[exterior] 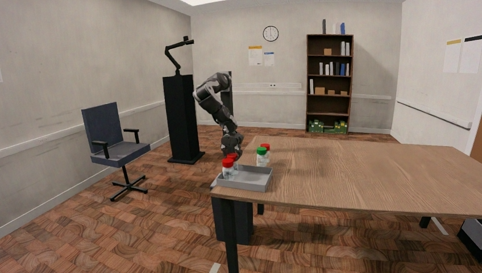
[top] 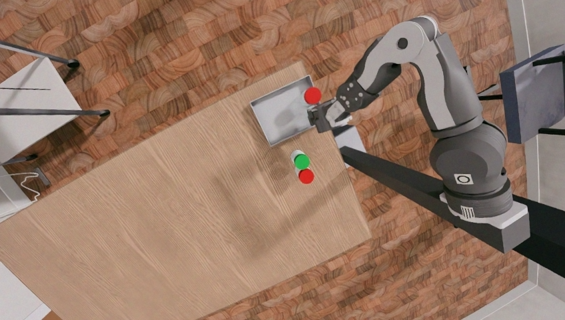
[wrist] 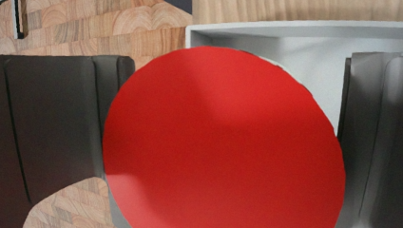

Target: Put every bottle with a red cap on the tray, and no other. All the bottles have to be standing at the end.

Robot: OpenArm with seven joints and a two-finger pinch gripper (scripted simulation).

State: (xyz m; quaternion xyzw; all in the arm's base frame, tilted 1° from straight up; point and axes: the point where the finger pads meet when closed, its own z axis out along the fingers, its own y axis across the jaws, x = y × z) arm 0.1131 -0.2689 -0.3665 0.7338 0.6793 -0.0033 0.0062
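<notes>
My gripper is now 130 mm short of the green-capped bottle, 120 mm to the right of it and 50 mm above it. Round my hand: grey tray: 80 mm ahead, 50 mm to the right, 80 mm below.
</notes>
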